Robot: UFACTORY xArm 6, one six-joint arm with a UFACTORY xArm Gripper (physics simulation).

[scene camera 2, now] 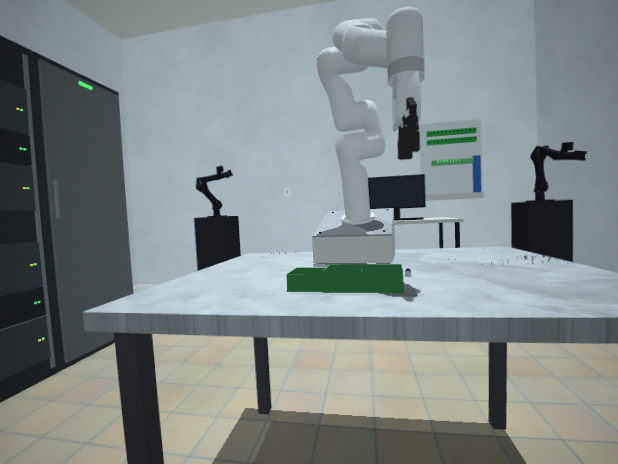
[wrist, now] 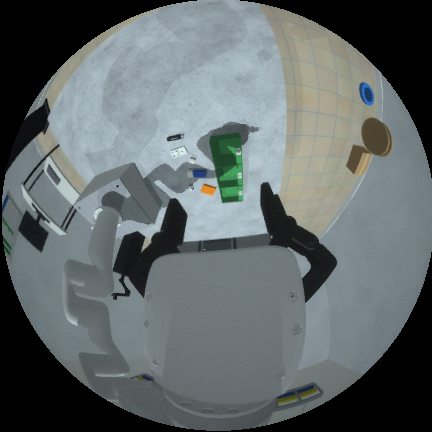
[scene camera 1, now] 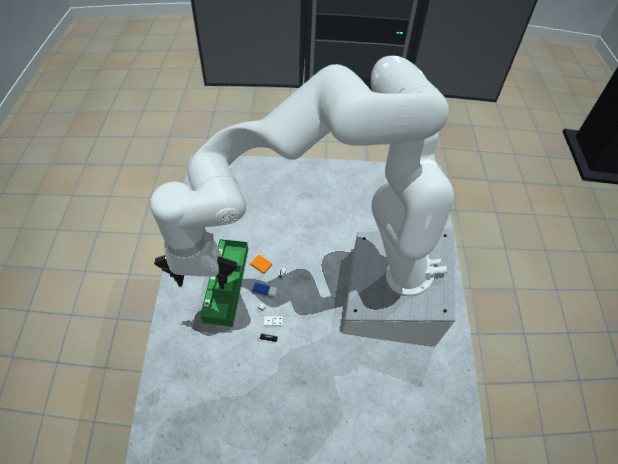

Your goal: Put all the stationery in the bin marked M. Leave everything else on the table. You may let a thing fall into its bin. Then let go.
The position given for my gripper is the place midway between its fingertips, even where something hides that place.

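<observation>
From scene camera 2 I can see a green three-part bin (scene camera 2: 353, 278), and my gripper (scene camera 2: 408, 155) as well. The wrist view gives me the gripper (wrist: 219, 199) along with the bin (wrist: 226, 153). And in scene camera 1 there's the bin again (scene camera 1: 219, 307), plus my gripper (scene camera 1: 202, 282).
</observation>
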